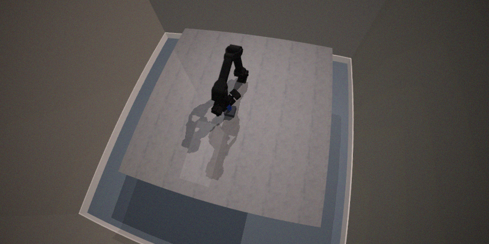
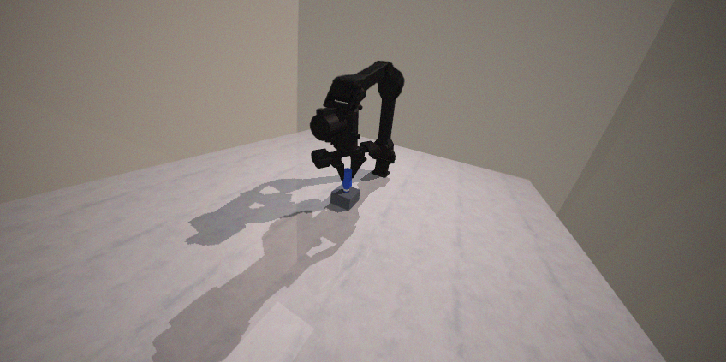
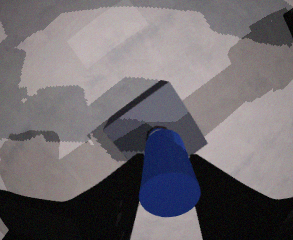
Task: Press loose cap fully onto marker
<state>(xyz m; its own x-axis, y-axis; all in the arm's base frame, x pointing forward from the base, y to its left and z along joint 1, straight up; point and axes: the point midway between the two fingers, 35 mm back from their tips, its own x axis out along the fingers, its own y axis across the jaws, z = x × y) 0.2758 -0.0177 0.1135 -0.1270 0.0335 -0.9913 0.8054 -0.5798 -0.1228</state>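
Right now the thin pale ring is 30 mm below my gripper tip. Round my gripper tip: grey holder block 60 mm below; then blue cap right at my gripper tip.
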